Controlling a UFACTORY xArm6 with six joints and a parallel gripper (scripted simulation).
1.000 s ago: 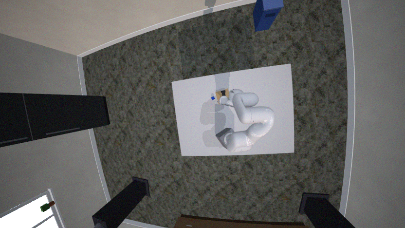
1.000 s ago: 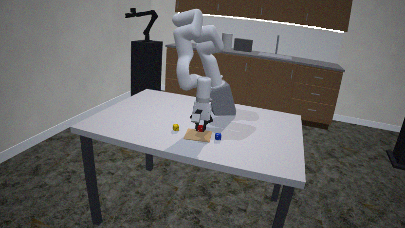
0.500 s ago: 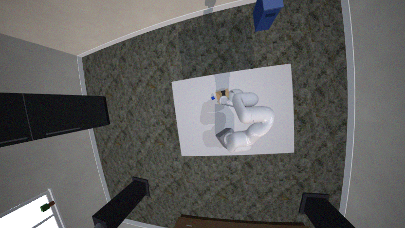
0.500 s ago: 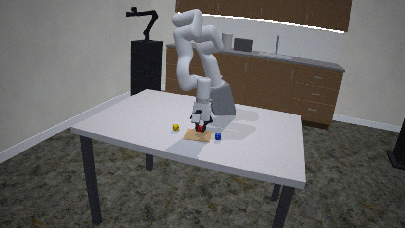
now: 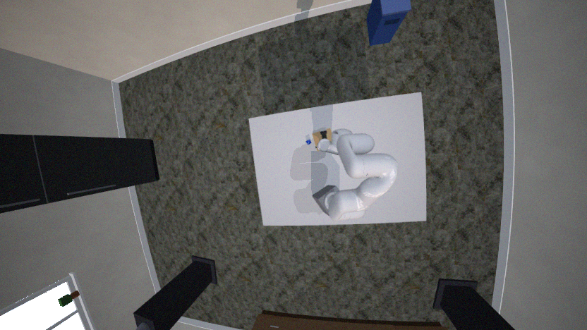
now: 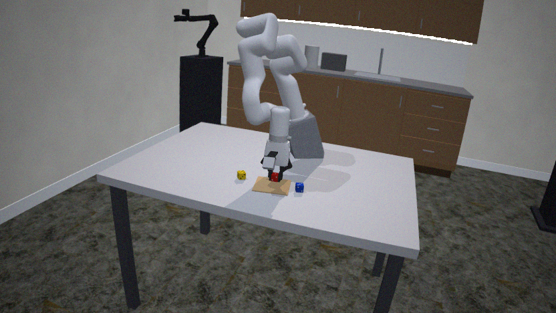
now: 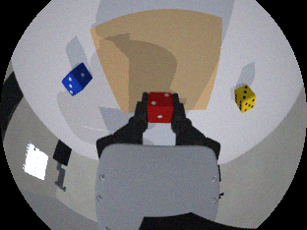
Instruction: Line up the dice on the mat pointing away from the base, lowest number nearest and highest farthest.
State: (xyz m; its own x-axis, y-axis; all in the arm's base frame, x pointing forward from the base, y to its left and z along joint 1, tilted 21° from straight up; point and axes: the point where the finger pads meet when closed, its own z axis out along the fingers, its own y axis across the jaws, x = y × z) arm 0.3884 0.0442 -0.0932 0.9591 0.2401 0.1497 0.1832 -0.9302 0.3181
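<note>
Now: the red die 10 mm below my hand. From my hand the other things lie so: yellow die (130 mm to the right, 50 mm ahead, 10 mm below); then blue die (120 mm to the left, 30 mm ahead, 10 mm below); then tan mat (40 mm ahead, 20 mm below, 10 mm to the left).
</note>
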